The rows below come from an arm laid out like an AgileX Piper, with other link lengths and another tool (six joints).
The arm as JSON. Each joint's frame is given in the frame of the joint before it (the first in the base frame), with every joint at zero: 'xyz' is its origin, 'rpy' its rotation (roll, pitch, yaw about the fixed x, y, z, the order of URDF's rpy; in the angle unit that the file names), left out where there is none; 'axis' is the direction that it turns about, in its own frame. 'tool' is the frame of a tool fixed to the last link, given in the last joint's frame.
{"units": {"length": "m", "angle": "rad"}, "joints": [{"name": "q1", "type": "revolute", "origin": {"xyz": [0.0, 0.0, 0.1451]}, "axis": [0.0, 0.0, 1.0]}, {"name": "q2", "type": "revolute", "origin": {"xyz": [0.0, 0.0, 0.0]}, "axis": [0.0, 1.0, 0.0]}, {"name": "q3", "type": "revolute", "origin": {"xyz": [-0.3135, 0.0, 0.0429]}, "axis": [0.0, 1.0, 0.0]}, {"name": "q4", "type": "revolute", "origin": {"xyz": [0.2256, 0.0, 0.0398]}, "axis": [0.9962, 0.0, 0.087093]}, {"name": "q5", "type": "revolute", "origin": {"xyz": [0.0, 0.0, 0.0]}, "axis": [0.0, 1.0, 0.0]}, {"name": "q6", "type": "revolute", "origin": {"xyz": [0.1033, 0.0, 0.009]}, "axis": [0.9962, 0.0, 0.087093]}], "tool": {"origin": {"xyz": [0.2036, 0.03, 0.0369], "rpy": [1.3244, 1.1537, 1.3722]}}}
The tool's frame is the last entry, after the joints.
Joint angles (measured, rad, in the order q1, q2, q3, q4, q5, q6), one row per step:
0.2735, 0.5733, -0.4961, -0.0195, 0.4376, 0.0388
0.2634, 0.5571, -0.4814, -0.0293, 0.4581, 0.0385
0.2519, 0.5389, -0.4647, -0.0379, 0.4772, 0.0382
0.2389, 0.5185, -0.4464, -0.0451, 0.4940, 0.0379
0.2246, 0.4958, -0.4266, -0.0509, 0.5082, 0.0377
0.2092, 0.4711, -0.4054, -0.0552, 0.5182, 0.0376
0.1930, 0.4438, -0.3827, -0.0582, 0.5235, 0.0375
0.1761, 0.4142, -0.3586, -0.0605, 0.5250, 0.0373
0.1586, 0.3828, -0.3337, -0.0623, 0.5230, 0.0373
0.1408, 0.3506, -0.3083, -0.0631, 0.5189, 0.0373
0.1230, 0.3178, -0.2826, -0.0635, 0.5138, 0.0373
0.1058, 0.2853, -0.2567, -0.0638, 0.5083, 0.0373
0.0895, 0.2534, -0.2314, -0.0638, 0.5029, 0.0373
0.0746, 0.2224, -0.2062, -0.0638, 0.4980, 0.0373
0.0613, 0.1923, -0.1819, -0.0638, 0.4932, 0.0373
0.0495, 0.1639, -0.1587, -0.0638, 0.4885, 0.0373
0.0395, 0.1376, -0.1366, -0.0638, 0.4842, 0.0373
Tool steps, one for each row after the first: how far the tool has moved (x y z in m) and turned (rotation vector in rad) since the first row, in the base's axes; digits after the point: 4 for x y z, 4 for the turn. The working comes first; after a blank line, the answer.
Tool pose at each row, in the base's axes (x y z in m, rotation vector in rad; the steps are taken from these numbers as rounded here):
0.2605, 0.1011, 0.2628, 0.1450, 2.0117, 0.4706
0.2565, 0.0958, 0.2535, 0.1505, 2.0283, 0.4491
0.2523, 0.0903, 0.2441, 0.1585, 2.0434, 0.4283
0.2481, 0.0845, 0.2351, 0.1689, 2.0553, 0.4086
0.2438, 0.0787, 0.2267, 0.1814, 2.0638, 0.3906
0.2398, 0.0731, 0.2192, 0.1956, 2.0673, 0.3748
0.2361, 0.0678, 0.2128, 0.2106, 2.0650, 0.3614
0.2327, 0.0626, 0.2072, 0.2260, 2.0580, 0.3494
0.2297, 0.0577, 0.2025, 0.2417, 2.0463, 0.3388
0.2270, 0.0530, 0.1982, 0.2577, 2.0322, 0.3294
0.2245, 0.0486, 0.1941, 0.2734, 2.0168, 0.3206
0.2222, 0.0444, 0.1897, 0.2884, 2.0015, 0.3121
0.2201, 0.0407, 0.1854, 0.3024, 1.9864, 0.3042
0.2181, 0.0373, 0.1807, 0.3151, 1.9728, 0.2968
0.2163, 0.0343, 0.1761, 0.3261, 1.9596, 0.2902
0.2148, 0.0317, 0.1716, 0.3356, 1.9474, 0.2844
0.2134, 0.0296, 0.1671, 0.3435, 1.9369, 0.2795

-0.0040, -0.0053, -0.0093, -0.0148, 0.0156, -0.0105
-0.0082, -0.0108, -0.0187, -0.0277, 0.0304, -0.0226
-0.0124, -0.0166, -0.0277, -0.0385, 0.0429, -0.0363
-0.0167, -0.0224, -0.0361, -0.0467, 0.0527, -0.0513
-0.0207, -0.0280, -0.0436, -0.0521, 0.0583, -0.0673
-0.0244, -0.0333, -0.0500, -0.0548, 0.0586, -0.0839
-0.0278, -0.0385, -0.0556, -0.0559, 0.0547, -0.1010
-0.0308, -0.0434, -0.0603, -0.0553, 0.0465, -0.1187
-0.0335, -0.0481, -0.0646, -0.0534, 0.0361, -0.1366
-0.0360, -0.0525, -0.0687, -0.0511, 0.0246, -0.1543
-0.0383, -0.0567, -0.0731, -0.0489, 0.0131, -0.1714
-0.0404, -0.0604, -0.0774, -0.0466, 0.0017, -0.1877
-0.0424, -0.0638, -0.0821, -0.0448, -0.0085, -0.2025
-0.0442, -0.0668, -0.0867, -0.0431, -0.0187, -0.2158
-0.0457, -0.0694, -0.0912, -0.0416, -0.0282, -0.2275
-0.0471, -0.0715, -0.0957, -0.0404, -0.0364, -0.2374

